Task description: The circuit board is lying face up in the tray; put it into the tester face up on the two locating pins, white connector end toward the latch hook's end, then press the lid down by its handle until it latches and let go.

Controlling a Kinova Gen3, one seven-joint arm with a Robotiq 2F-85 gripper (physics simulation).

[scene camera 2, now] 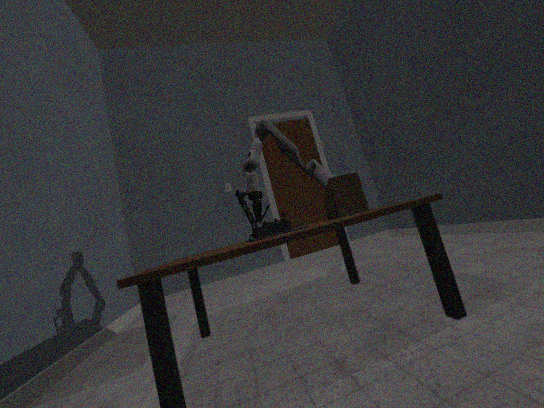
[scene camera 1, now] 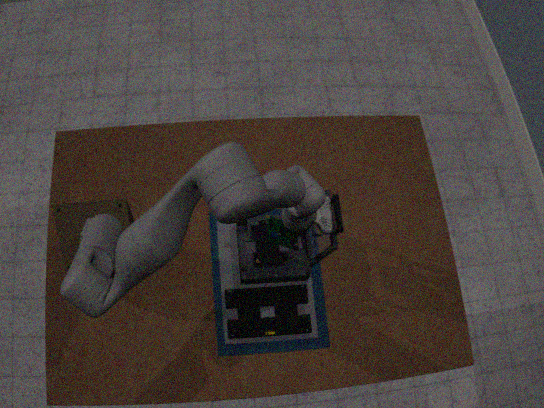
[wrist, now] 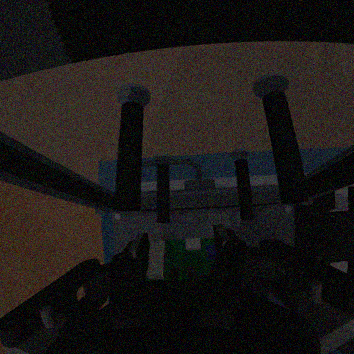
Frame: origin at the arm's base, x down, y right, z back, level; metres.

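Seen in the pictures: gripper, fingertip midpoint: [scene camera 2: 259, 221] [wrist: 181, 239]; arm's base at its link origin: [scene camera 2: 336, 188] [scene camera 1: 104, 230].
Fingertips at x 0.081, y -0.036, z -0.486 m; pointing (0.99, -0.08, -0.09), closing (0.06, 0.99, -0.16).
Note:
Pixels of each thing's middle, then the offset from my fingertips to it. "pt": a spot on its surface instead. Level surfaces: height alone.
- green circuit board at the middle of its body: [wrist: 185, 308] [scene camera 1: 282, 232] dz +0.036, dx -0.034, dy +0.007 m
- lid's black handle at the middle of its body: [scene camera 1: 337, 213] dz -0.079, dx -0.177, dy +0.010 m
- black tray at a spot on its surface: [scene camera 1: 242, 299] pt dz +0.131, dx +0.073, dy +0.161 m
- wooden table at its surface level: dx +0.091 m
The green circuit board [scene camera 1: 275, 234] [wrist: 182, 260] lies in the dark tester [scene camera 1: 270, 271] [scene camera 2: 268, 228], partly hidden by my wrist. The tester's lid [scene camera 1: 327, 247] [scene camera 2: 244, 204] stands tilted up at the tester's right side, its black press posts [wrist: 130, 151] [wrist: 281, 140] filling the wrist view. My gripper [scene camera 1: 327, 220] [scene camera 2: 255, 200] is shut on the lid's black handle [scene camera 1: 338, 210]. In the wrist view the handle and my fingers are lost in the dark mass at the bottom. The latch hook [wrist: 197, 171] shows at the tester's far end.
The black tray [scene camera 1: 242, 299] sits in front of the tester on a blue-edged mat [scene camera 1: 217, 283] [wrist: 107, 172], its recess holding nothing. The wooden table [scene camera 1: 392, 243] [scene camera 2: 351, 216] carries a dark base block [scene camera 1: 92, 208] [scene camera 2: 345, 194] at the left.

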